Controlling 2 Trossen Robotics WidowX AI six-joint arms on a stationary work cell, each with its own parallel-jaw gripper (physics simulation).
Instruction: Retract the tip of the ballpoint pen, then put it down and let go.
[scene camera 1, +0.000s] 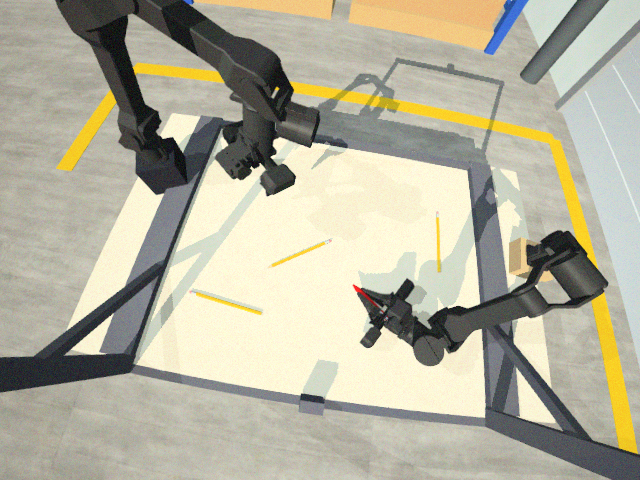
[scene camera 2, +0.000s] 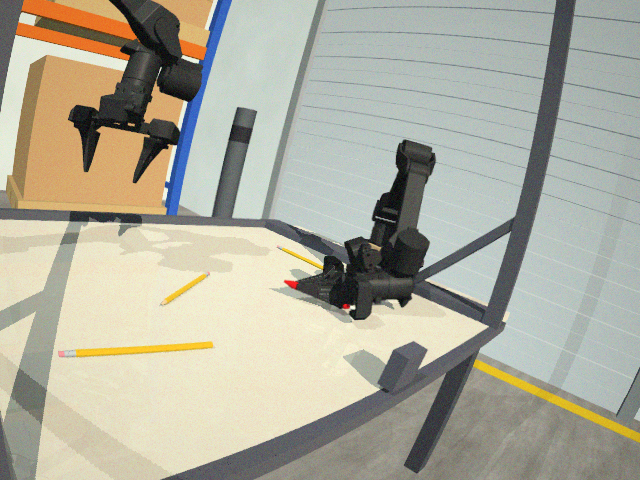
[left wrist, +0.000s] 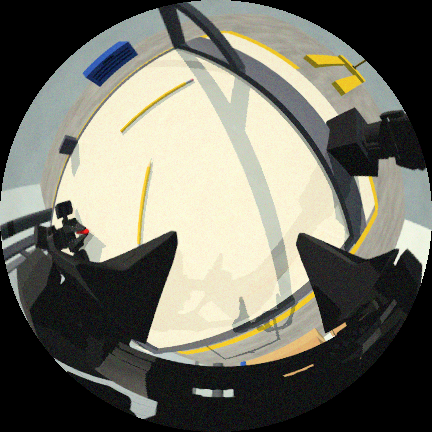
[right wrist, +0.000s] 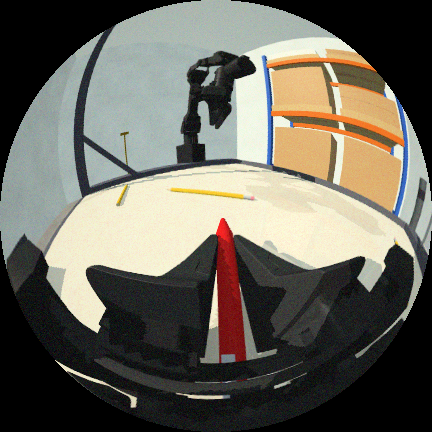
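Seen in the pictures: left gripper, fingertip midpoint: (scene camera 1: 257, 182) (scene camera 2: 109, 177) (left wrist: 240, 238) (right wrist: 214, 126); right gripper, fingertip midpoint: (scene camera 1: 358, 290) (scene camera 2: 295, 285) (left wrist: 85, 231) (right wrist: 224, 240); left arm's base, origin of the base link: (scene camera 1: 154, 154) (left wrist: 368, 140); right arm's base, origin of the base link: (scene camera 1: 536, 257) (scene camera 2: 380, 244).
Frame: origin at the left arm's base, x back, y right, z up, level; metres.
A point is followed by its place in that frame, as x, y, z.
Observation:
A red ballpoint pen (scene camera 1: 357, 287) @[-0.425, 0.461, -0.071] (scene camera 2: 291, 284) @[-0.419, 0.464, -0.075] (left wrist: 86, 231) @[-0.422, 0.458, -0.072] (right wrist: 231, 310) @[-0.455, 0.511, -0.083] lies lengthwise between the fingers of my right gripper (scene camera 1: 363, 293) @[-0.428, 0.469, -0.078] (scene camera 2: 301, 286) @[-0.428, 0.469, -0.078] (right wrist: 224, 240) @[-0.428, 0.469, -0.078], which is shut on it low over the table. The pen's cone end pokes out past the fingertips, and no metal point shows beyond it in the right wrist view. A grey-white patch shows near its other end there; that end is partly hidden by the gripper. How far the pen is from the table is unclear. My left gripper (scene camera 1: 256, 173) @[-0.249, 0.184, 0.042] (scene camera 2: 111, 176) @[-0.249, 0.184, 0.042] (left wrist: 240, 238) @[-0.249, 0.184, 0.042] is open and empty, high above the table.
Three yellow pencils lie on the table: one near the middle (scene camera 1: 300, 253) @[-0.315, 0.331, -0.100] (scene camera 2: 185, 289) @[-0.300, 0.336, -0.102], one farther left (scene camera 1: 227, 303) @[-0.109, 0.412, -0.100] (scene camera 2: 139, 349) @[-0.100, 0.409, -0.101] and one at the right (scene camera 1: 438, 242) @[-0.704, 0.398, -0.100] (scene camera 2: 299, 256) @[-0.712, 0.378, -0.101]. A dark block (scene camera 1: 311, 404) @[-0.250, 0.670, -0.050] (scene camera 2: 403, 366) @[-0.222, 0.674, -0.062] stands at the front edge. A raised dark frame (scene camera 1: 392, 408) @[-0.423, 0.746, -0.106] borders the table.

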